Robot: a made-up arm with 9 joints. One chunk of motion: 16 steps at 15 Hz.
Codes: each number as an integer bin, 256 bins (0 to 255) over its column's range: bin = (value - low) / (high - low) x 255, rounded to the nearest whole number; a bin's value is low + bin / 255 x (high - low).
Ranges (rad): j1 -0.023..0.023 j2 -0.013..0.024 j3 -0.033..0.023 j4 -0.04..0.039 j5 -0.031..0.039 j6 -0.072..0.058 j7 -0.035..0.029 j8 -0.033..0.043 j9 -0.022..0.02
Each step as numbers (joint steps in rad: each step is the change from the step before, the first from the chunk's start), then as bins.
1 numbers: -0.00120 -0.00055 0.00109 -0.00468 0.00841 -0.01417 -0.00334 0.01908 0.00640
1 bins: 121 86 155 114 144 113 126 175 172
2 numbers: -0.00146 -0.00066 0.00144 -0.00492 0.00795 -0.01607 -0.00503 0.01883 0.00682
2 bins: 119 85 157 113 142 110 119 174 175
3 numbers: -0.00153 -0.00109 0.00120 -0.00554 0.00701 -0.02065 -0.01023 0.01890 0.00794
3 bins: 119 82 156 111 138 101 99 174 182
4 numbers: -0.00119 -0.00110 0.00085 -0.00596 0.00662 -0.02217 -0.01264 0.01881 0.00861
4 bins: 121 82 154 110 137 98 89 174 186
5 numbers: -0.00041 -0.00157 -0.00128 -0.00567 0.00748 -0.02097 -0.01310 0.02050 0.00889
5 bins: 125 79 144 111 140 100 87 180 188
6 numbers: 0.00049 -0.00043 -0.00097 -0.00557 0.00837 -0.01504 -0.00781 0.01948 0.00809
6 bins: 130 87 146 111 143 112 108 176 183
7 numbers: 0.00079 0.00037 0.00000 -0.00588 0.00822 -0.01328 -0.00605 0.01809 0.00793
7 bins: 132 92 150 110 143 115 115 171 182
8 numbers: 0.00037 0.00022 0.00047 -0.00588 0.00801 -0.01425 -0.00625 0.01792 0.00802
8 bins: 130 91 152 110 142 113 115 171 182
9 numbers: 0.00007 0.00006 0.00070 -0.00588 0.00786 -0.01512 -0.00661 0.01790 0.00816
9 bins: 128 90 153 110 142 112 113 171 183
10 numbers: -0.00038 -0.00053 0.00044 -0.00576 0.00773 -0.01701 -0.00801 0.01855 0.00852
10 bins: 125 86 152 111 141 108 108 173 185
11 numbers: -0.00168 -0.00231 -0.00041 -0.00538 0.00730 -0.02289 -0.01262 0.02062 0.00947
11 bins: 118 74 148 112 140 96 89 180 191
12 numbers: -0.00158 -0.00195 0.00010 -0.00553 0.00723 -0.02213 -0.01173 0.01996 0.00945
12 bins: 119 76 151 111 139 98 93 178 191
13 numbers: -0.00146 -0.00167 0.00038 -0.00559 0.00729 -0.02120 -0.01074 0.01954 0.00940
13 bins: 119 78 152 111 139 100 97 176 191
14 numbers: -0.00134 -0.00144 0.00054 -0.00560 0.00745 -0.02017 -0.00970 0.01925 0.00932
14 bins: 120 80 153 111 140 102 101 175 190
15 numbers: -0.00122 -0.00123 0.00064 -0.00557 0.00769 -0.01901 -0.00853 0.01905 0.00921
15 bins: 121 81 153 111 141 104 105 175 189
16 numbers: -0.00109 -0.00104 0.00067 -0.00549 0.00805 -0.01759 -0.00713 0.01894 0.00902
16 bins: 121 82 153 111 142 107 111 174 188
